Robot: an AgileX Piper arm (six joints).
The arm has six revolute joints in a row. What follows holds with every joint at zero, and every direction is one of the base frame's. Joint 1 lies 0.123 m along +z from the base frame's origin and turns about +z. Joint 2 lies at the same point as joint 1 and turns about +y. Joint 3 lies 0.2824 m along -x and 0.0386 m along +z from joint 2 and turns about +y. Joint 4 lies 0.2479 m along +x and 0.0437 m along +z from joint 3 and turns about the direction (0.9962, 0, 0.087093). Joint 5 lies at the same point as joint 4 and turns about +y. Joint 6 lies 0.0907 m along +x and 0.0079 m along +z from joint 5 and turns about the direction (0.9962, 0, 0.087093). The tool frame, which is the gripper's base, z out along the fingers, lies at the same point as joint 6; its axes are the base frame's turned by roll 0, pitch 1.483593 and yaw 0 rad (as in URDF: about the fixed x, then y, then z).
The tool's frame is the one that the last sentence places.
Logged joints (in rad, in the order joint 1, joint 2, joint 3, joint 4, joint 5, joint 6), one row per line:
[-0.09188 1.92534 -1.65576 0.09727 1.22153 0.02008]
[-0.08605 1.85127 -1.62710 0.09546 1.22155 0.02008]
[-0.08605 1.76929 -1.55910 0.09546 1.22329 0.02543]
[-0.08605 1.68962 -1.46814 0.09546 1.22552 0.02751]
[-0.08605 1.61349 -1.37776 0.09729 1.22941 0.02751]
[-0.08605 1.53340 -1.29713 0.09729 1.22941 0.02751]
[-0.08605 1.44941 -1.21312 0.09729 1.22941 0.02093]
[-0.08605 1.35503 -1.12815 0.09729 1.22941 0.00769]
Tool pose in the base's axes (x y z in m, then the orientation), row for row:
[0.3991 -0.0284 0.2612 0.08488 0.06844 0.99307 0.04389]
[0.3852 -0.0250 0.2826 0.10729 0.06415 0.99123 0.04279]
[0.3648 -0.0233 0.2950 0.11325 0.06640 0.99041 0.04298]
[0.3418 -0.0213 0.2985 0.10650 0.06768 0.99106 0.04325]
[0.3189 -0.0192 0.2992 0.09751 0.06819 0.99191 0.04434]
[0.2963 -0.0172 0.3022 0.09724 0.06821 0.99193 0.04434]
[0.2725 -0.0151 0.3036 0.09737 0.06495 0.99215 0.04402]
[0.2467 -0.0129 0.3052 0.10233 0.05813 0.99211 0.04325]
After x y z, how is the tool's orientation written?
As a quaternion, w x y z.
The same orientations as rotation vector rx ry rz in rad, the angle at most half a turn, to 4 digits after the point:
[0.2041 2.9617 0.1309]
[0.1888 2.9178 0.1260]
[0.1948 2.9054 0.1261]
[0.1993 2.9186 0.1274]
[0.2019 2.9364 0.1313]
[0.2020 2.9369 0.1313]
[0.1923 2.9374 0.1303]
[0.1716 2.9288 0.1277]

